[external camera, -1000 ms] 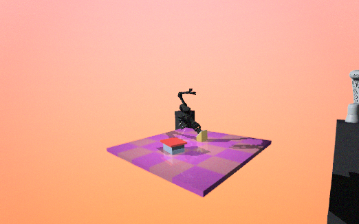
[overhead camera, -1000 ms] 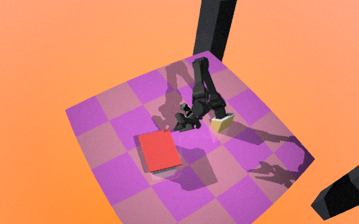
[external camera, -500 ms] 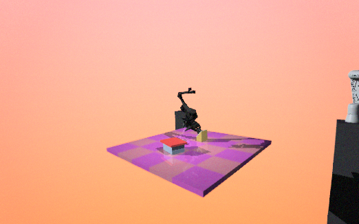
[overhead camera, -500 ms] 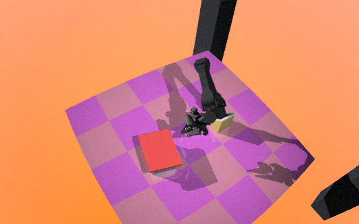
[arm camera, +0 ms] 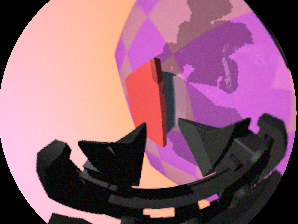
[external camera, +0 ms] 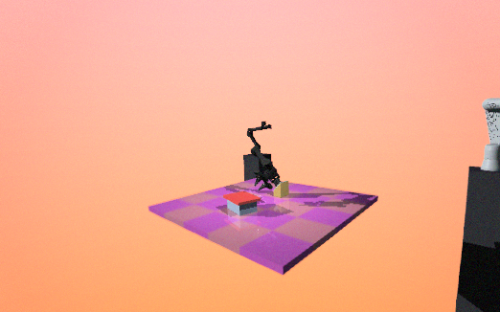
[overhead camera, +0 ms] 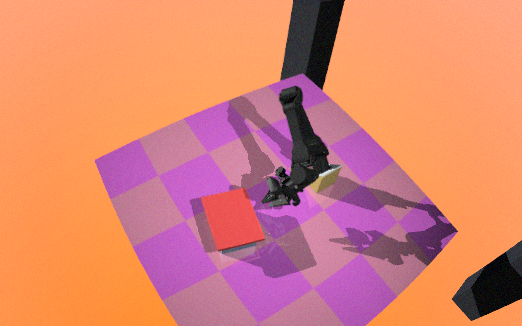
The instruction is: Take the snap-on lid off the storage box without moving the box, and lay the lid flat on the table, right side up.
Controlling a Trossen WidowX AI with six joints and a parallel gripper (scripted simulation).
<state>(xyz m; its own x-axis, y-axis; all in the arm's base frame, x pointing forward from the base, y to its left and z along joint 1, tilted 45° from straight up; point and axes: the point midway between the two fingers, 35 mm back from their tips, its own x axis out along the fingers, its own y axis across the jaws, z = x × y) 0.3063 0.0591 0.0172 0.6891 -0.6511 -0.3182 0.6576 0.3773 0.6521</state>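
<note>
Right now my gripper tip is 12 cm short of the red lid, 4 cm to the left of it and 5 cm above it. From my gripper tip the other things lie so: storage box 12 cm ahead, 4 cm to the right, 9 cm below.
</note>
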